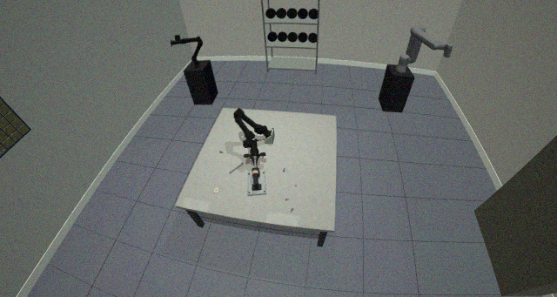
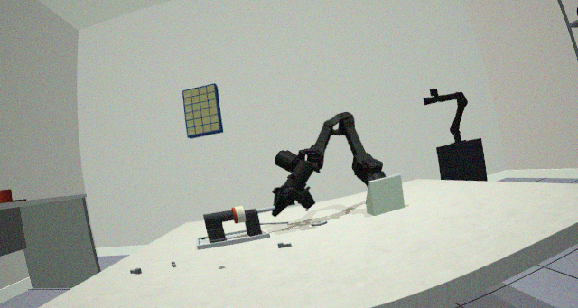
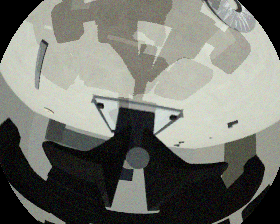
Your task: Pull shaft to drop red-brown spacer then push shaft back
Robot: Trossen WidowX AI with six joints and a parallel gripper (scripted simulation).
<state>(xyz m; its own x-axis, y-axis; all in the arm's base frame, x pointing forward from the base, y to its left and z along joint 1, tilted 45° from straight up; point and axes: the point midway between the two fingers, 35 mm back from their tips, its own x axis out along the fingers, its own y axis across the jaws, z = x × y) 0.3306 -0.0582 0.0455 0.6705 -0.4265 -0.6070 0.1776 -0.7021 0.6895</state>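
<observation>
Right now my gripper tip is 6 cm short of the thin grey shaft, 1 cm to the right of it and 3 cm below it. From my gripper tip the other things lie so: red-brown spacer 12 cm ahead, 2 cm to the left, 2 cm above.
</observation>
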